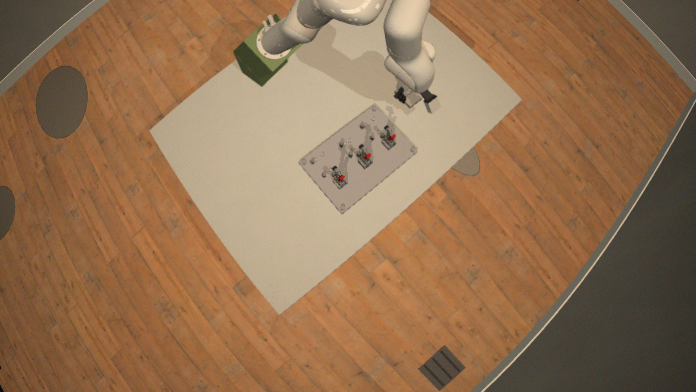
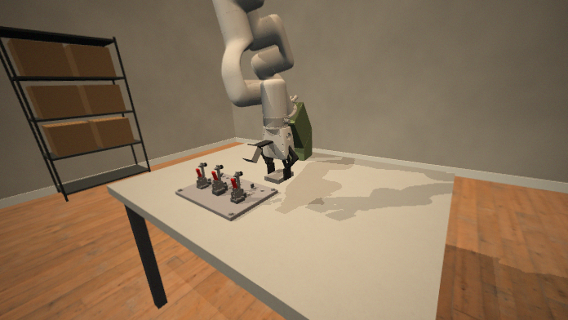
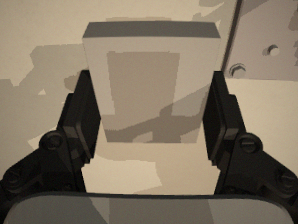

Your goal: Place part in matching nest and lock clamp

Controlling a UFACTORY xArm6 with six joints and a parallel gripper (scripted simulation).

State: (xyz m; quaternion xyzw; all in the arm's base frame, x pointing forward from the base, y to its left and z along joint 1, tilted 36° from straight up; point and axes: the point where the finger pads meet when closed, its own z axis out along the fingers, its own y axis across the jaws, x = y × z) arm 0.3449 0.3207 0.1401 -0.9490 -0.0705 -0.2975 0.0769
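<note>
Right now my hand is 9 cm short of the grey fixture plate, 24 cm to the left of it and 12 cm above it. Also, from my hand: grey part: 1 cm below.
</note>
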